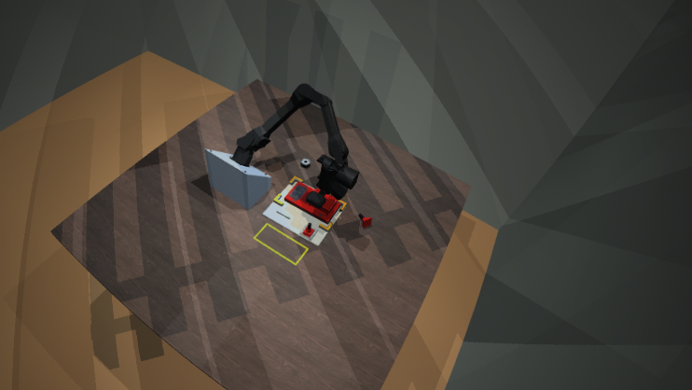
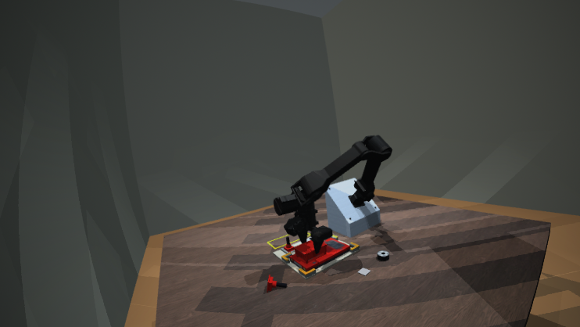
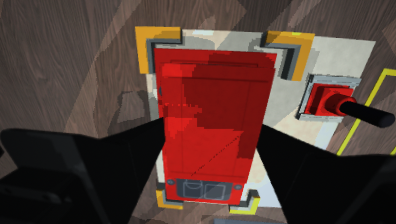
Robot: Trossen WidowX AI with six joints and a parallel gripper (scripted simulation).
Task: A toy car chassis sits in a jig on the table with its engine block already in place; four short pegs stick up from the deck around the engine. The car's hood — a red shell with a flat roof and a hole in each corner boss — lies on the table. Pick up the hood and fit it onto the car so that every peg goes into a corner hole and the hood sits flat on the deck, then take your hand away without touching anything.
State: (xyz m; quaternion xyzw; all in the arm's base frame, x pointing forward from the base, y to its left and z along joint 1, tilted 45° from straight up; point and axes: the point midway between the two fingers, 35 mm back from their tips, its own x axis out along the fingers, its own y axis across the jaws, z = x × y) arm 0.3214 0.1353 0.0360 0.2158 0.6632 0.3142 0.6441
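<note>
The red hood lies 1 cm above my gripper tip. Round my gripper tip: black ring (20 cm behind, 15 cm to the left, 4 cm below); then grey engine block (2 cm below).
</note>
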